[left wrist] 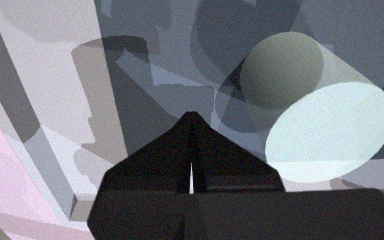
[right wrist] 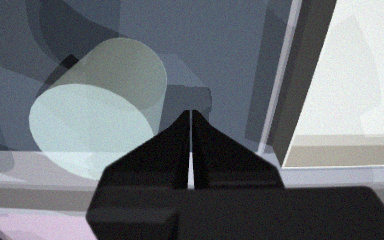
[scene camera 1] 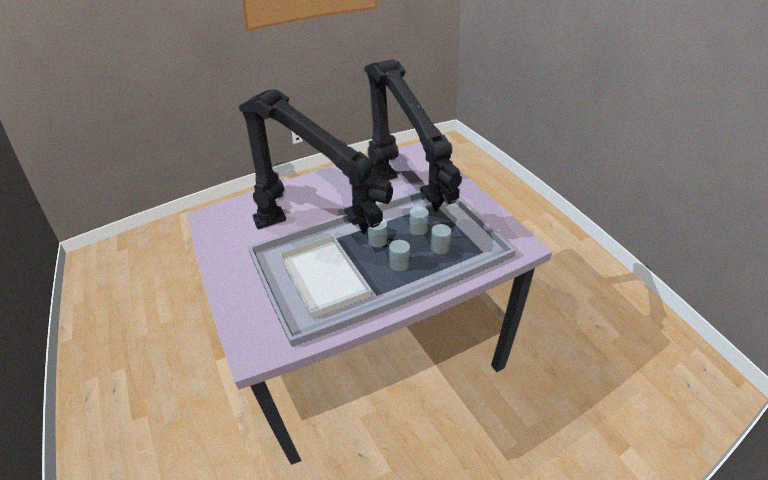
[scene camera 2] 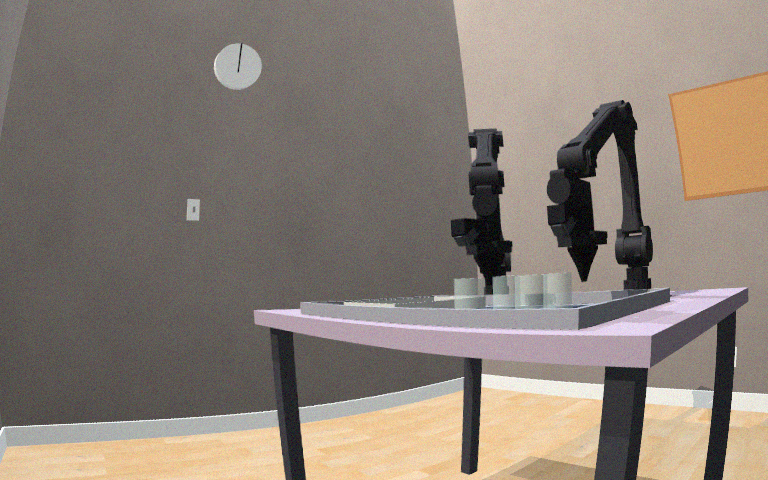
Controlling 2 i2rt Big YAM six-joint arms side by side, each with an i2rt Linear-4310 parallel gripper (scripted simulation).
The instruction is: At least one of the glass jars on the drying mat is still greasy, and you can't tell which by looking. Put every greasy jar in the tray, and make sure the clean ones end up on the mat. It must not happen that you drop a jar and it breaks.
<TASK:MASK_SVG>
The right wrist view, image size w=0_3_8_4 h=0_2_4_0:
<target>my right gripper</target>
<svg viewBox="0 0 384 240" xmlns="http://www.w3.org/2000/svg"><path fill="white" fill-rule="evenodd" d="M85 215L85 219L97 240L384 240L384 204L372 188L368 186L285 188L276 166L214 128L198 110L192 110L194 189L188 189L190 110L185 110L170 127L105 167Z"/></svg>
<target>white tray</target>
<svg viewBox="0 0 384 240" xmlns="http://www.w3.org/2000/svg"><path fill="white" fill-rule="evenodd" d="M312 0L288 93L272 145L281 169L384 166L384 0Z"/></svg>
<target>glass jar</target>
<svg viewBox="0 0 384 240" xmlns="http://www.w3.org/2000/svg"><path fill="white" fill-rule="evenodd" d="M134 39L111 38L98 44L47 88L34 101L30 109L29 127L36 144L50 160L73 174L88 179L100 180L103 170L107 165L158 134L167 88L167 73L159 56L147 45Z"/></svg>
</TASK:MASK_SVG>
